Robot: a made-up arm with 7 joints.
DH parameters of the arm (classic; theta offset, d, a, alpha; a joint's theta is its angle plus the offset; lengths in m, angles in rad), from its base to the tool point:
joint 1: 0 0.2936 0 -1.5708
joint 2: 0 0 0 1.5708
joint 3: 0 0.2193 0.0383 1.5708
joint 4: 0 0 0.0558 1.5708
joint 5: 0 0.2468 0 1.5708
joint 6: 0 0 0.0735 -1.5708
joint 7: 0 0.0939 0 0
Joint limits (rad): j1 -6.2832..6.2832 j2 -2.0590..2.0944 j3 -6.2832..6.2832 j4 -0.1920..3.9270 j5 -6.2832..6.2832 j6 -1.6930..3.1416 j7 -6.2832..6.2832
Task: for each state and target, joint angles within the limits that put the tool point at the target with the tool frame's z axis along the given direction. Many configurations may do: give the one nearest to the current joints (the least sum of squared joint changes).
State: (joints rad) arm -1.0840 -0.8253 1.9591 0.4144 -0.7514 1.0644 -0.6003
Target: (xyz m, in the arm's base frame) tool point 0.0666 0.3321 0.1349 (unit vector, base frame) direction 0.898 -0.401 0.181
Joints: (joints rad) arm -0.7546 -1.2221 2.3391 1.2857 -0.6183 1.4445 -0.6003
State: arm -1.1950 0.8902 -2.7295 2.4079 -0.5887 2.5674 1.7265
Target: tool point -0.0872 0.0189 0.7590 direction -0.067 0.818 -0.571
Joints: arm -1.4206 0.3658 -2.4823 2.6424 -0.4748 2.1291 1.7265
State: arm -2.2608 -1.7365 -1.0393 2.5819 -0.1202 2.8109 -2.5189
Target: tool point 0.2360 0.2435 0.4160 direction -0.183 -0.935 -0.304
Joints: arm -2.5708 -1.8135 -0.7313 2.0157 0.8922 2.8696 -2.5189
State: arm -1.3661 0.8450 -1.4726 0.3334 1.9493 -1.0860 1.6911
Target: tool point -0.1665 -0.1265 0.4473 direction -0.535 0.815 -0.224
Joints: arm -0.9017 0.5340 -1.5864 1.1764 2.3129 -1.3744 1.6911
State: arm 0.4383 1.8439 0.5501 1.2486 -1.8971 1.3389 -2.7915
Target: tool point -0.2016 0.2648 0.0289 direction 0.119 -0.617 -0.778
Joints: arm 1.0847 1.8621 1.2083 1.4421 -1.3173 1.5926 -2.7915
